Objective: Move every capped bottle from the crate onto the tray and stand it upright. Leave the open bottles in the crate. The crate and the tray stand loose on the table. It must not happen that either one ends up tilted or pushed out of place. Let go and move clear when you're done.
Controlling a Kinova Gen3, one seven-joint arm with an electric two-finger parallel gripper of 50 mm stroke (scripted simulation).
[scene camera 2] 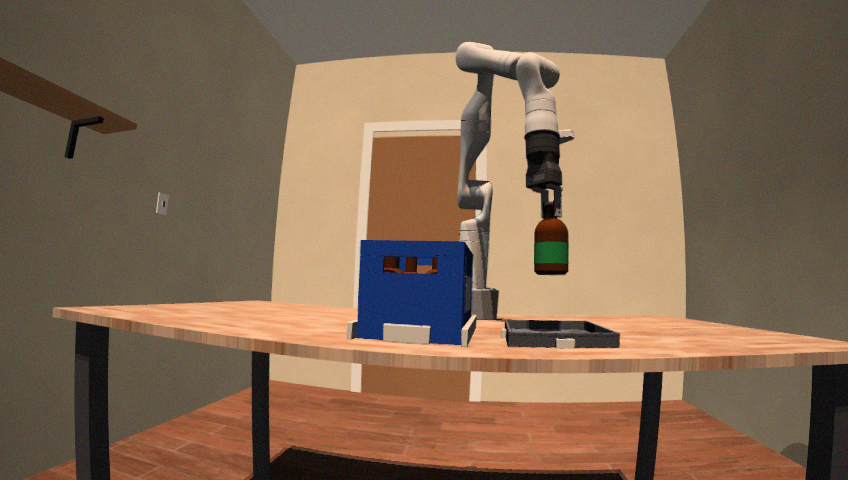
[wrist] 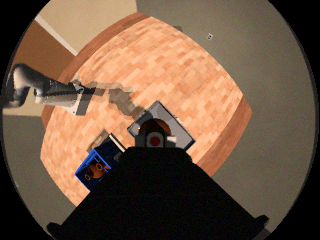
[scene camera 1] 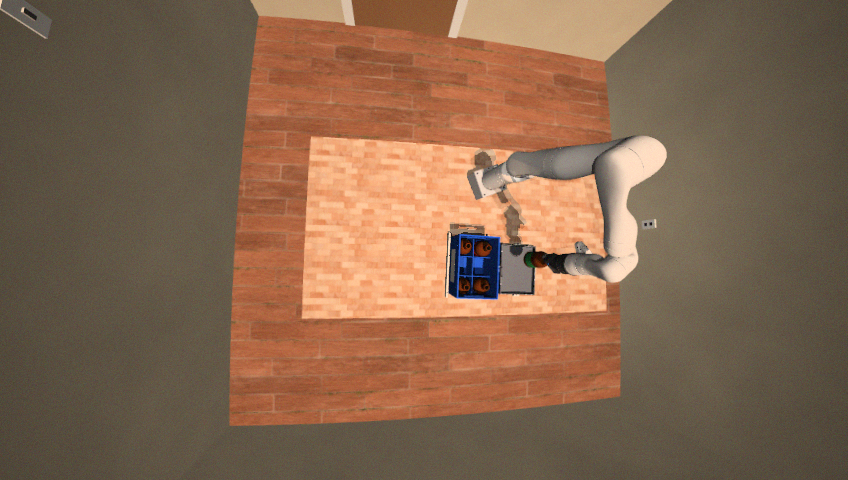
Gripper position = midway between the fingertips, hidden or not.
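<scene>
A blue crate appears at (scene camera 2: 436, 300), at (scene camera 1: 488, 268) and, in the view from the wrist, at (wrist: 109, 152). With it in the scene is a dark grey tray (scene camera 2: 537, 333), which is visible from the wrist (wrist: 184, 139) and from the other scene view (scene camera 1: 514, 277) too. A bottle (scene camera 2: 551, 248) is there as well, and so is the gripper (scene camera 2: 551, 217), which can also be found in the wrist view (wrist: 154, 136).
</scene>
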